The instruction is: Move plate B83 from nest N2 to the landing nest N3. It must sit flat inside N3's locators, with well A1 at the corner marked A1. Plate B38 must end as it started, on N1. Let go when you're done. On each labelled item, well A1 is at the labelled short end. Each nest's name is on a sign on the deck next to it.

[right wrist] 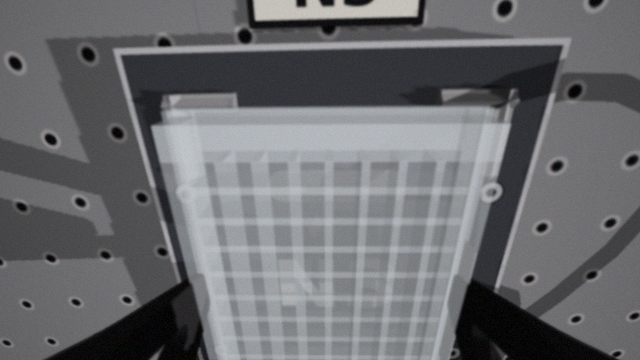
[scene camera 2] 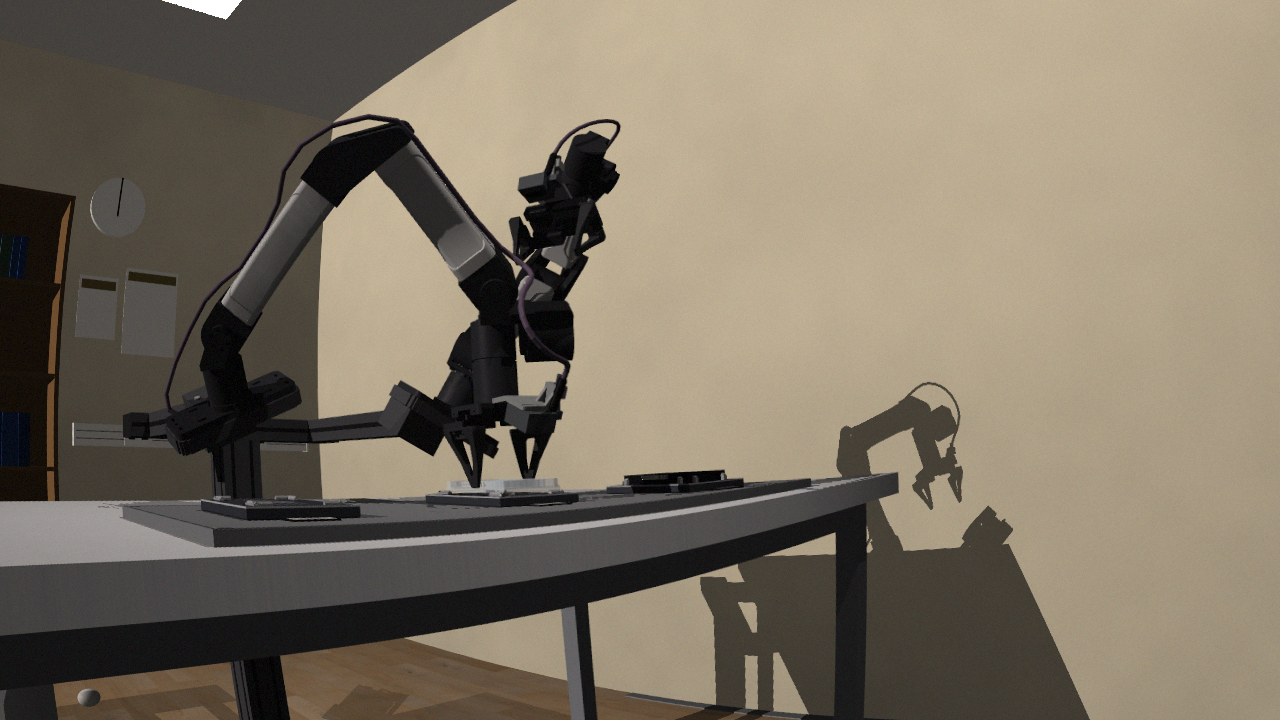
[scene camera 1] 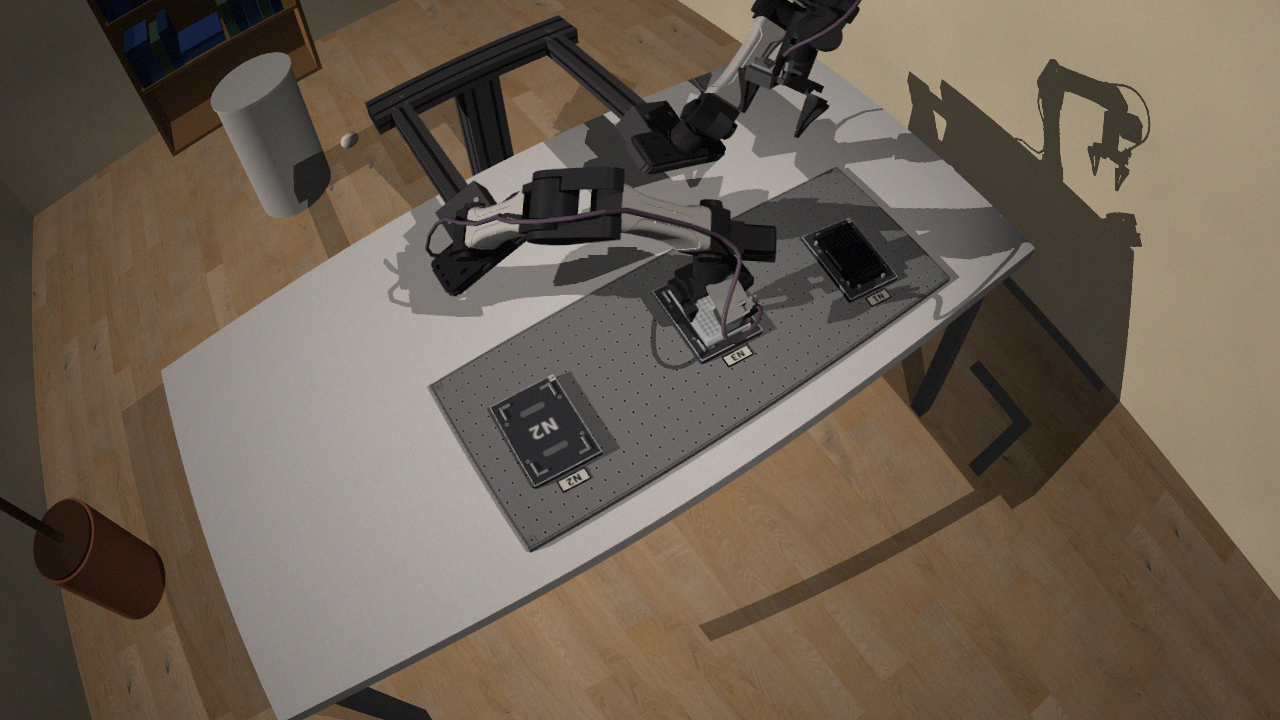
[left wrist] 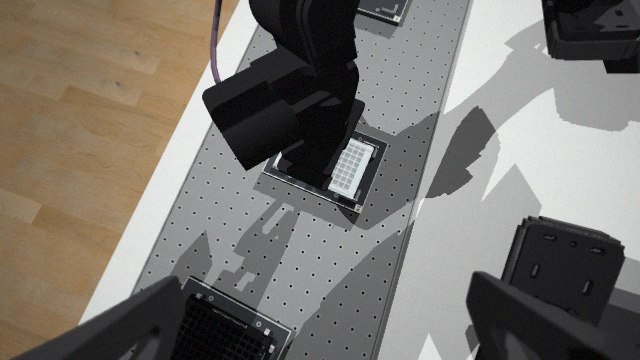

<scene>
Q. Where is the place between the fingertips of the left gripper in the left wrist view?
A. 325,288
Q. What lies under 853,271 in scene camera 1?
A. A black plate B38.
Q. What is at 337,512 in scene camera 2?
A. A nest N2.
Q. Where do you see a black plate B38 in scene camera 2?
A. At 713,475
</scene>
